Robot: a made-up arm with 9 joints. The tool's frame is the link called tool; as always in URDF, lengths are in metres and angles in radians. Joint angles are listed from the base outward.
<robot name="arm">
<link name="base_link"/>
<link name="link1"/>
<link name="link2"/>
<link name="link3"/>
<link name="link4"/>
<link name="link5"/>
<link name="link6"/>
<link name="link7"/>
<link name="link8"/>
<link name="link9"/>
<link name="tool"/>
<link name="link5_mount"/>
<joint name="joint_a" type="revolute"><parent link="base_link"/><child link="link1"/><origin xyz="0 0 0.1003" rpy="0 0 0"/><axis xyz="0 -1 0"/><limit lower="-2.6" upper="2.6"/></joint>
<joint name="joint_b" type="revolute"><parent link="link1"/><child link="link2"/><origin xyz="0.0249 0.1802 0.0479" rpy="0 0 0"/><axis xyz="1 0 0"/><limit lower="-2.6" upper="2.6"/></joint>
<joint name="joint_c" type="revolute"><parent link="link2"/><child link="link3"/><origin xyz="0.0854 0.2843 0.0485" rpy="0 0 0"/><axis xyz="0 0 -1"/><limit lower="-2.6" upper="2.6"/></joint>
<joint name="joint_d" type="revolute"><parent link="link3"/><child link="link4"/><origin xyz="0.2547 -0.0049 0.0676" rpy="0 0 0"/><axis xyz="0 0 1"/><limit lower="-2.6" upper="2.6"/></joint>
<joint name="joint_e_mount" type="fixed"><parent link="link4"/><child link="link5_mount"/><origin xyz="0.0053 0.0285 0.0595" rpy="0 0 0"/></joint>
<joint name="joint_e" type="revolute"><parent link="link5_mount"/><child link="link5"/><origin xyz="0.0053 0.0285 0.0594" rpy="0 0 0"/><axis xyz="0 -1 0"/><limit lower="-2.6" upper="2.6"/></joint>
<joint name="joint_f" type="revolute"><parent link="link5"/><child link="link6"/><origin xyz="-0.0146 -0.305 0.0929" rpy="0 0 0"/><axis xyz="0 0 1"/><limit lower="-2.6" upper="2.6"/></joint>
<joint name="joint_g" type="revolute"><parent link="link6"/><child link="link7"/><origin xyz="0.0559 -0.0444 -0.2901" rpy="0 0 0"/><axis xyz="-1 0 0"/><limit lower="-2.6" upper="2.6"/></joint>
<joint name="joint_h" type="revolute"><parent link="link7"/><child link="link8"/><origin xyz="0.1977 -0.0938 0.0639" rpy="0 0 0"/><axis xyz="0 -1 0"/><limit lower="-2.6" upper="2.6"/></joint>
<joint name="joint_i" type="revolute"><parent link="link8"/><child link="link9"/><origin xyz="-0.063 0.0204 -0.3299" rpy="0 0 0"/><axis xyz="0 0 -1"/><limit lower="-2.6" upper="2.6"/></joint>
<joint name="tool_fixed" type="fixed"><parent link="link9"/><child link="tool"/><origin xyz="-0.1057 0.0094 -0.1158" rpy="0 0 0"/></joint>
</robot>
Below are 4 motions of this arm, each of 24 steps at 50 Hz.
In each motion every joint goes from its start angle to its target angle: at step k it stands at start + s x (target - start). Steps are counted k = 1, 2, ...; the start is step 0. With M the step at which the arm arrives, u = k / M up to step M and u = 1 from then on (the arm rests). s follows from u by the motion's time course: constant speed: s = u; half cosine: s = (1 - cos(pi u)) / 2; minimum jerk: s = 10 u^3 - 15 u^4 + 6 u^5.
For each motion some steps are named. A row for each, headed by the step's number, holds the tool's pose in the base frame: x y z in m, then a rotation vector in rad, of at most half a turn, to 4 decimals.
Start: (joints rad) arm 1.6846 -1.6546 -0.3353 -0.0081 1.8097 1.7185 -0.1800 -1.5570 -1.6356
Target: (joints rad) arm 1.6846 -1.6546 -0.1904 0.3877 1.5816 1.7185 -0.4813 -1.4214 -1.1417
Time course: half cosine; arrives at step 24
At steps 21, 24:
21: -0.0143 0.6670 0.8372 -1.4841 1.7939 -0.9591
24: -0.0111 0.6644 0.8445 -1.4934 1.8015 -0.9442

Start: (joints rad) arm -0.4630 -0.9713 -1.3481 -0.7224 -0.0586 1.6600 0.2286 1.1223 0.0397
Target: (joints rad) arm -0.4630 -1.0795 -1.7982 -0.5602 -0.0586 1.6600 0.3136 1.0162 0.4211
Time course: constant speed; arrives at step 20
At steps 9, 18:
9: -0.4222 0.3993 -0.5433 1.1606 0.8537 1.7748
18: -0.4911 0.3144 -0.4477 1.2159 1.1413 1.7298

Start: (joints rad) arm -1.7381 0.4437 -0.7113 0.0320 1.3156 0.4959 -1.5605 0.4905 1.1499
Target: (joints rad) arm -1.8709 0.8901 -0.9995 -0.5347 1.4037 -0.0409 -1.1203 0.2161 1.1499
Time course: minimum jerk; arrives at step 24
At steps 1, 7, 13, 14, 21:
1: 0.6239 0.7175 -0.3270 2.1701 1.2251 -1.0775
7: 0.6605 0.6760 -0.3875 2.1325 1.0620 -1.2279
13: 0.7130 0.5129 -0.5608 1.9229 0.6577 -1.6534
14: 0.7130 0.4781 -0.5902 1.8721 0.5949 -1.7289
21: 0.6752 0.3143 -0.7042 1.6126 0.3527 -2.0563

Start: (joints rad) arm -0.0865 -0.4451 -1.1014 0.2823 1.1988 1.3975 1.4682 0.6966 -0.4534
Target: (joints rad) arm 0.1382 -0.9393 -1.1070 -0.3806 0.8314 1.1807 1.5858 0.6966 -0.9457
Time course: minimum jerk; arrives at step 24
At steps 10, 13, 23, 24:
10: 0.3145 1.2293 0.1781 0.8102 1.9075 -1.2734
13: 0.3909 1.2128 0.0770 1.0587 1.5763 -1.3480
23: 0.5464 1.1200 -0.0490 1.4139 0.8869 -1.3341
24: 0.5466 1.1198 -0.0491 1.4143 0.8857 -1.3339

